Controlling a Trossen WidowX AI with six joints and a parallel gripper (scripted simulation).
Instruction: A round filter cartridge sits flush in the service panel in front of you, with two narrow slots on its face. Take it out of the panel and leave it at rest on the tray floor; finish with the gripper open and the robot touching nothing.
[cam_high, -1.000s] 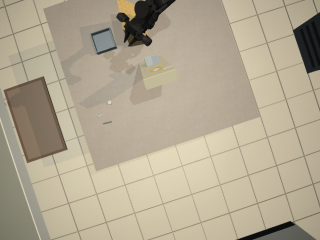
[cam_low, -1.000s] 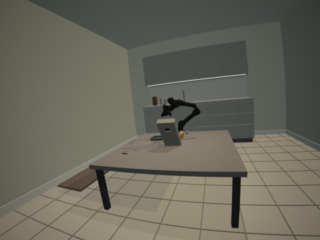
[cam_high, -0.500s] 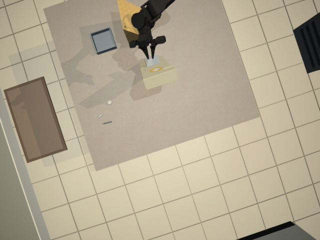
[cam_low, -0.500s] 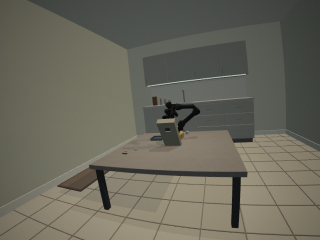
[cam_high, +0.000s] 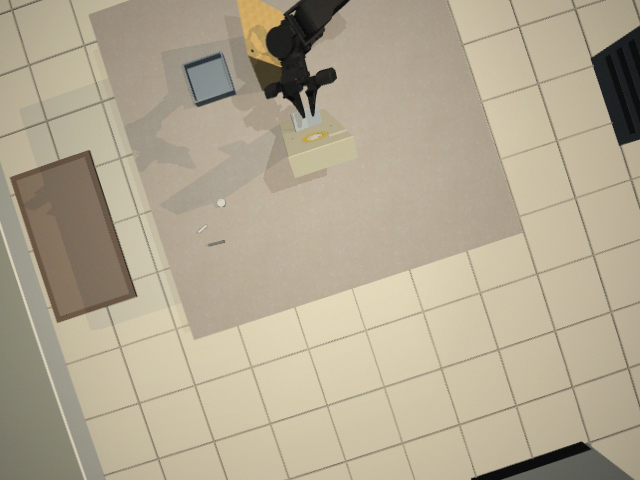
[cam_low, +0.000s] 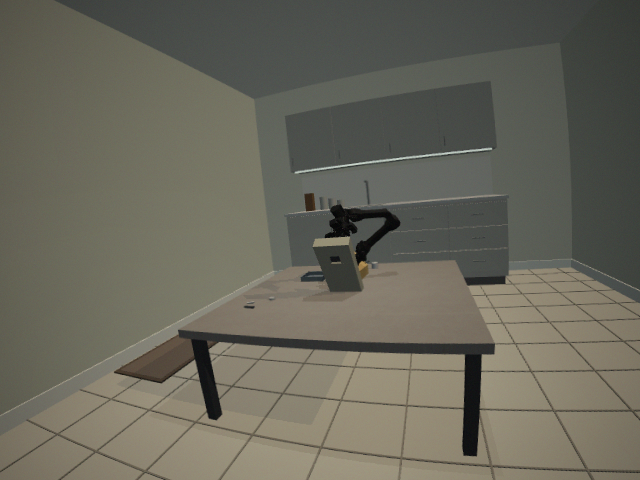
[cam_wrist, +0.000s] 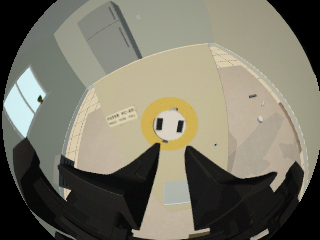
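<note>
Right now the filter cartridge is 6 cm ahead of my gripper tip, 4 cm below it and 1 cm to the left of it. Also, from my gripper tip: cream service panel: 12 cm below, 1 cm ahead; white pin: 47 cm to the right, 27 cm below, 20 cm ahead; blue-grey tray: 33 cm behind, 31 cm to the right, 27 cm below.
</note>
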